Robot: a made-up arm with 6 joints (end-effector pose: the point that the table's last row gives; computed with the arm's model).
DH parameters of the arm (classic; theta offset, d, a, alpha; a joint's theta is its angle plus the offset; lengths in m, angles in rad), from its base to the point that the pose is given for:
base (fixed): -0.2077 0 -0.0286 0
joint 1: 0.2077 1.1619 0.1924 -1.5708
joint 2: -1.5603 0 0.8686 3.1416
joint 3: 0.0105 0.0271 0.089 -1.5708
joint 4: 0 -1.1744 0.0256 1.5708
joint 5: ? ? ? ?
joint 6: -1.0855 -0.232 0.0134 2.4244
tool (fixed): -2.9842 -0.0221 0 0
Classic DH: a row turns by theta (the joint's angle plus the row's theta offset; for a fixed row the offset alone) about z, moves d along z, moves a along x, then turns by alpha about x.
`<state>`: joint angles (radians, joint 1 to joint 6).
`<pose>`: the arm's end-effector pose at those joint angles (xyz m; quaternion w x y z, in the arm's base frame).
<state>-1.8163 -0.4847 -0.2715 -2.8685 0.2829 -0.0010</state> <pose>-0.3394 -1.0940 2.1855 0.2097 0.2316 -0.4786 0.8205</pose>
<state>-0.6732 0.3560 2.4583 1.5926 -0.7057 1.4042</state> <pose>-0.3099 0.0807 3.0956 0.2286 0.4841 -0.3476 -0.7698</pose>
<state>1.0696 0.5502 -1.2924 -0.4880 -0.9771 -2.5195</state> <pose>0.0769 0.2338 0.6620 0.0595 0.8697 -0.2154 -0.4401</pose>
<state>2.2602 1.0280 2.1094 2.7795 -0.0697 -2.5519</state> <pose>-0.9979 1.1746 2.8692 0.0095 0.0738 -0.5083 -0.8580</pose>
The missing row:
joint 5: 0 0.0223 0.023 -1.5708
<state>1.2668 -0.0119 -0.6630 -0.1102 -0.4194 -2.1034</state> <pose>0.4168 1.2327 1.2223 0.4509 -0.7441 -0.4900 0.0539</pose>
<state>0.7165 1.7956 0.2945 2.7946 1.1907 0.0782</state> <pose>0.6687 0.7177 -0.2615 0.0511 0.8370 -0.4564 -0.2976</pose>
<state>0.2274 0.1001 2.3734 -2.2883 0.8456 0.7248</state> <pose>-0.4709 -0.2806 3.0471 0.0756 -0.0544 -0.0567 -0.9940</pose>
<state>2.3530 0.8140 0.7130 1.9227 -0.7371 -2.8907</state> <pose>-1.4691 1.6394 1.7662 0.2897 -0.1138 -0.8443 -0.4363</pose>
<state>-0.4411 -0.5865 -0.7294 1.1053 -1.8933 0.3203</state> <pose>0.6584 -0.5485 1.7484 0.2216 -0.4696 -0.3857 0.7626</pose>
